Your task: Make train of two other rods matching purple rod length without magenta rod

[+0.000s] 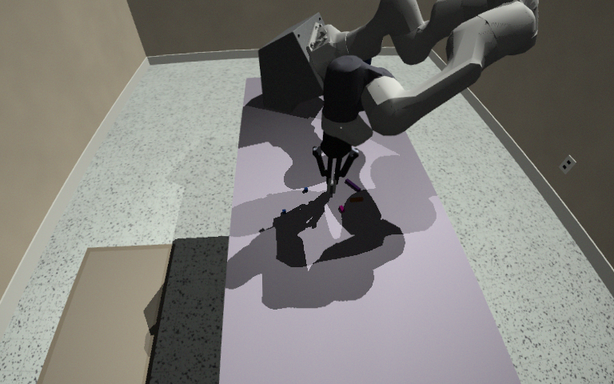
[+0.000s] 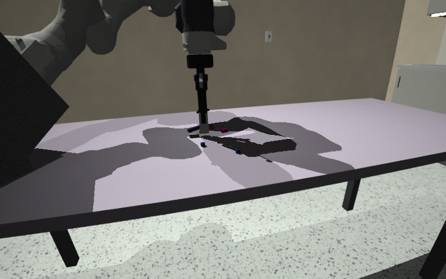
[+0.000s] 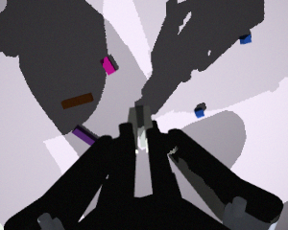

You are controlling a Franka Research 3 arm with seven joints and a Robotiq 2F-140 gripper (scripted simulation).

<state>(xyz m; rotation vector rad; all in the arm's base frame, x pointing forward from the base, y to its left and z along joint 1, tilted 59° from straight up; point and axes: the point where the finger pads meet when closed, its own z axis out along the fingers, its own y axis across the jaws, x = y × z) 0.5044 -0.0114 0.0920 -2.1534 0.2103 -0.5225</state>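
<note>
Right now my hand is 6 cm short of the magenta rod, 4 cm to the right of it and 4 cm above it. From my hand the other things lie so: purple rod 4 cm behind, 7 cm to the left, 4 cm below; orange rod 2 cm ahead, 8 cm to the left, 4 cm below.
</note>
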